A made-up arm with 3 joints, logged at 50 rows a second.
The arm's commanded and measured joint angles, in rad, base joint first. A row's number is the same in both.
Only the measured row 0 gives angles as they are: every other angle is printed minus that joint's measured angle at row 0.
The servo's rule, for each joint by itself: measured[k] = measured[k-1] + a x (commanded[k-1-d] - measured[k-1]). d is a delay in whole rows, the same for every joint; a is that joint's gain. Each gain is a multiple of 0.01, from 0.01 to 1. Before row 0 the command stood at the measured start. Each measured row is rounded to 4 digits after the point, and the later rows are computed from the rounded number. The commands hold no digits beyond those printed.
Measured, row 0:
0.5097 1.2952 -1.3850
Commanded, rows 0 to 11:
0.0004 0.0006 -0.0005
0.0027 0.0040 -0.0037
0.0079 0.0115 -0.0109
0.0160 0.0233 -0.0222
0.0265 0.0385 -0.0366
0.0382 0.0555 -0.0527
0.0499 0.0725 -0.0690
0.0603 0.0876 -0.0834
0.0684 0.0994 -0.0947
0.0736 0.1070 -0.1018
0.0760 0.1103 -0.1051
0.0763 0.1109 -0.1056
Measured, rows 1 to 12:
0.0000 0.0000 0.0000
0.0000 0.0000 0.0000
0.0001 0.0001 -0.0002
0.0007 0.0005 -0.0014
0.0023 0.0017 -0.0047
0.0053 0.0041 -0.0108
0.0100 0.0079 -0.0198
0.0162 0.0131 -0.0313
0.0236 0.0196 -0.0445
0.0317 0.0271 -0.0581
0.0398 0.0351 -0.0709
0.0472 0.0430 -0.0817
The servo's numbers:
d 2
a 0.22 0.11 0.35

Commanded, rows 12 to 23:
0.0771 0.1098 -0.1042
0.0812 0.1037 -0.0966
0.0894 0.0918 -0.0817
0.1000 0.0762 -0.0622
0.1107 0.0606 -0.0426
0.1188 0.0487 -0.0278
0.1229 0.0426 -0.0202
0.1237 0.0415 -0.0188
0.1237 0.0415 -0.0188
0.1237 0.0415 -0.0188
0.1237 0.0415 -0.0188
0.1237 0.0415 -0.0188
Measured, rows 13 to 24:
0.0535 0.0504 -0.0899
0.0585 0.0571 -0.0954
0.0626 0.0629 -0.0985
0.0667 0.0674 -0.0978
0.0717 0.0701 -0.0922
0.0779 0.0708 -0.0817
0.0851 0.0697 -0.0680
0.0925 0.0674 -0.0539
0.0992 0.0647 -0.0421
0.1046 0.0621 -0.0339
0.1088 0.0598 -0.0286
0.1121 0.0578 -0.0252

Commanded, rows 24 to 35:
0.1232 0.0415 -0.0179
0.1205 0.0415 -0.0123
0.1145 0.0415 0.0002
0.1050 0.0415 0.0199
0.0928 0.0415 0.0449
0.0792 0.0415 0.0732
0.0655 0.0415 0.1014
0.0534 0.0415 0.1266
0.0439 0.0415 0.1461
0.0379 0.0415 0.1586
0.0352 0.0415 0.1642
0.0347 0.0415 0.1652
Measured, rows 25 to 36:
0.1147 0.0560 -0.0230
0.1167 0.0544 -0.0215
0.1181 0.0530 -0.0202
0.1186 0.0517 -0.0174
0.1177 0.0506 -0.0112
0.1149 0.0496 -0.0003
0.1100 0.0487 0.0155
0.1032 0.0479 0.0357
0.0949 0.0472 0.0587
0.0858 0.0466 0.0825
0.0766 0.0460 0.1048
0.0681 0.0455 0.1236

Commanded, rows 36 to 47:
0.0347 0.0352 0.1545
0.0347 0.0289 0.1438
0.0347 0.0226 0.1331
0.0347 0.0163 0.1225
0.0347 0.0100 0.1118
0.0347 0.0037 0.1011
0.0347 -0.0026 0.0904
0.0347 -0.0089 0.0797
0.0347 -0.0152 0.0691
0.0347 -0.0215 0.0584
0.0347 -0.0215 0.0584
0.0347 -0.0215 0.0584
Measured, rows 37 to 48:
0.0609 0.0451 0.1378
0.0551 0.0447 0.1474
0.0506 0.0437 0.1499
0.0471 0.0421 0.1478
0.0444 0.0400 0.1427
0.0423 0.0374 0.1356
0.0406 0.0344 0.1273
0.0393 0.0310 0.1181
0.0383 0.0273 0.1084
0.0375 0.0233 0.0984
0.0369 0.0191 0.0881
0.0364 0.0146 0.0777

